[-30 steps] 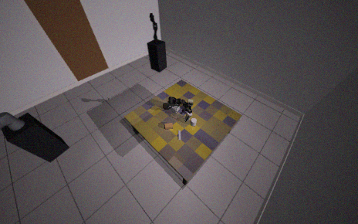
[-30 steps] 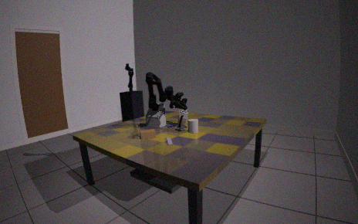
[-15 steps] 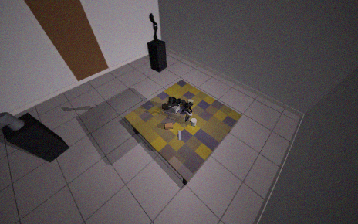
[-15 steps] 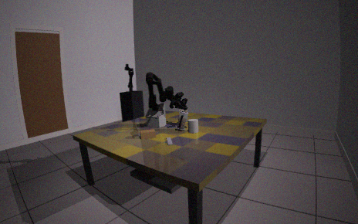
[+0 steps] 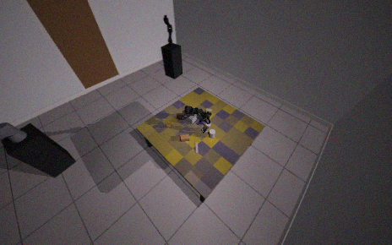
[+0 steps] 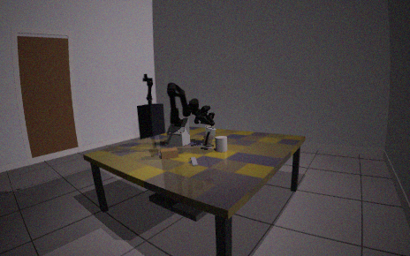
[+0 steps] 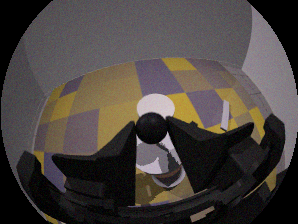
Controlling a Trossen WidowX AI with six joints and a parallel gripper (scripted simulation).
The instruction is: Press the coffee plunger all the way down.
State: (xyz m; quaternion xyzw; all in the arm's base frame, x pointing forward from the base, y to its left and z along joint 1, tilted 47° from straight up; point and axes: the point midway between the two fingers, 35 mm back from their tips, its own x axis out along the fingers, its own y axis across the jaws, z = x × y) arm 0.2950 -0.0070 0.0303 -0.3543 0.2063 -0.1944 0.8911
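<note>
The coffee press lies 3 cm behind my gripper tip, 3 cm to the right of it and 8 cm below it.
</note>
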